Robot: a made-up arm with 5 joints. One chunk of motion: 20 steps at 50 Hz.
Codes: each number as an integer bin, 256 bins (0 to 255) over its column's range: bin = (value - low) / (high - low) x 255, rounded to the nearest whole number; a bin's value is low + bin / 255 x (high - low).
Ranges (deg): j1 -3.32..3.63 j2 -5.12..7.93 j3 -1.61..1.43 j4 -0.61..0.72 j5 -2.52..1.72
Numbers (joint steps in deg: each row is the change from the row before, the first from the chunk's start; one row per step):
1: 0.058 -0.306 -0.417 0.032 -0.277
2: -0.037 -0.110 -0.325 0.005 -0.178
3: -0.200 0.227 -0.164 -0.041 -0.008
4: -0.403 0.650 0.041 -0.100 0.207
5: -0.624 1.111 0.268 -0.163 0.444
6: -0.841 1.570 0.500 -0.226 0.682
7: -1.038 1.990 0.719 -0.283 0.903
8: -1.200 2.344 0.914 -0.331 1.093
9: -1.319 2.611 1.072 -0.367 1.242
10: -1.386 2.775 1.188 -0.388 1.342
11: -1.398 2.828 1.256 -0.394 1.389
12: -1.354 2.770 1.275 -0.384 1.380
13: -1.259 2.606 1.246 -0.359 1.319
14: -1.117 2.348 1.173 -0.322 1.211
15: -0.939 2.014 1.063 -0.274 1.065
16: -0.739 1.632 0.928 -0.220 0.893
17: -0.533 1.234 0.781 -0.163 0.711
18: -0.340 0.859 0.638 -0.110 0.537
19: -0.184 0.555 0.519 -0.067 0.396
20: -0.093 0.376 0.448 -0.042 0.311
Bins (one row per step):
1: 124 94 100 123 135
2: 120 98 108 118 141
3: 114 104 121 109 151
4: 107 113 138 98 164
5: 99 122 158 86 178
6: 91 131 177 74 193
7: 84 139 195 63 206
8: 78 146 212 53 217
9: 73 151 225 47 226
10: 71 154 235 43 232
11: 71 155 240 41 235
12: 72 154 242 43 235
13: 76 151 240 48 231
14: 81 146 233 55 224
15: 87 139 224 64 216
16: 95 132 213 75 205
17: 102 124 201 86 194
18: 109 117 189 96 184
19: 115 111 179 104 175
20: 118 107 173 109 170

